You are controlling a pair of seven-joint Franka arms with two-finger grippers.
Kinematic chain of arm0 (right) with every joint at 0, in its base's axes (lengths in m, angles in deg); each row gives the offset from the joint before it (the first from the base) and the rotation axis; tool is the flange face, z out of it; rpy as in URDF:
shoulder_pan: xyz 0 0 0.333 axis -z
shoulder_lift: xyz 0 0 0 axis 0.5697 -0.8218 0
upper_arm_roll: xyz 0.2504 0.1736 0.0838 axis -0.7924 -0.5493 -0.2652
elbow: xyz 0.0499 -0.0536 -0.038 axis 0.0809 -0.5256 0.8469
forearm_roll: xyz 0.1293 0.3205 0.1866 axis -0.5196 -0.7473 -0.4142
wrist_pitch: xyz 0 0 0 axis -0.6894 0.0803 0.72
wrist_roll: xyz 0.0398 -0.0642 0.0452 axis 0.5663 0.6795 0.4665
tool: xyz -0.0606 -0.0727 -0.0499 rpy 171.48 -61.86 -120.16
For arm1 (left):
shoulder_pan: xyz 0 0 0.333 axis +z
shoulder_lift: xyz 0 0 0 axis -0.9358 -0.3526 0
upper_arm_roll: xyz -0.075 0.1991 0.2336 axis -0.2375 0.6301 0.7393
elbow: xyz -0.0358 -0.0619 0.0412 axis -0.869 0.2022 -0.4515
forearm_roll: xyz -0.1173 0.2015 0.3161 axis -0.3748 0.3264 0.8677
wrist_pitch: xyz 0 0 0 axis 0.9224 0.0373 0.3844
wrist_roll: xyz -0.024 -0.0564 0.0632 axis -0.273 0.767 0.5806
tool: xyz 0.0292 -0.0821 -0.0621 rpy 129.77 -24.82 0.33
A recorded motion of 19 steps. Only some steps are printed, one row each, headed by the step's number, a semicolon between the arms.
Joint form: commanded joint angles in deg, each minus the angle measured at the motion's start. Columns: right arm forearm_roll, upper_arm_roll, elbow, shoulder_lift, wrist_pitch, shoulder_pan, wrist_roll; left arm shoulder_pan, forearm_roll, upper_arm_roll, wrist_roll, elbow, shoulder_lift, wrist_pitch.
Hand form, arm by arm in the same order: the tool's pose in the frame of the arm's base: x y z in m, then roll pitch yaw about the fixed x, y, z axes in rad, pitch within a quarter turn. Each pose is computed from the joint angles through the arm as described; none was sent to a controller.
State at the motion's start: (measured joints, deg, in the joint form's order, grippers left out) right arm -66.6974 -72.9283 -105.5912 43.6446 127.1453 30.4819 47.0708; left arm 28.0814 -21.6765 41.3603 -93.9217 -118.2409 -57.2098 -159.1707
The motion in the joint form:
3: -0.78 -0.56 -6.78 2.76 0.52 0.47 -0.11; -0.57 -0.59 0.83 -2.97 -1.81 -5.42 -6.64
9: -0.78 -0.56 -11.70 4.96 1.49 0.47 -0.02; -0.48 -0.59 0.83 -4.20 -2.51 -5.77 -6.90
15: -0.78 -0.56 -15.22 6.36 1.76 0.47 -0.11; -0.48 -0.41 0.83 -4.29 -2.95 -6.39 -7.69
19: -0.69 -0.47 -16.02 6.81 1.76 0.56 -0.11; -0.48 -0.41 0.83 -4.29 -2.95 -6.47 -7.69
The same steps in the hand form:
3: 0.6677 0.1755 0.3608 -2.9145 -0.0326 0.1197; 0.4009 -0.3371 0.2294 -3.0716 -0.6227 -0.7815
9: 0.6490 0.1742 0.3481 -2.9270 -0.0030 0.1260; 0.3977 -0.3331 0.2227 -3.0569 -0.6072 -0.8058
15: 0.6342 0.1729 0.3365 -2.9361 0.0290 0.1288; 0.3948 -0.3309 0.2165 -3.0530 -0.6020 -0.8117
19: 0.6311 0.1705 0.3351 -2.9403 0.0348 0.1278; 0.3947 -0.3308 0.2158 -3.0532 -0.6006 -0.8116

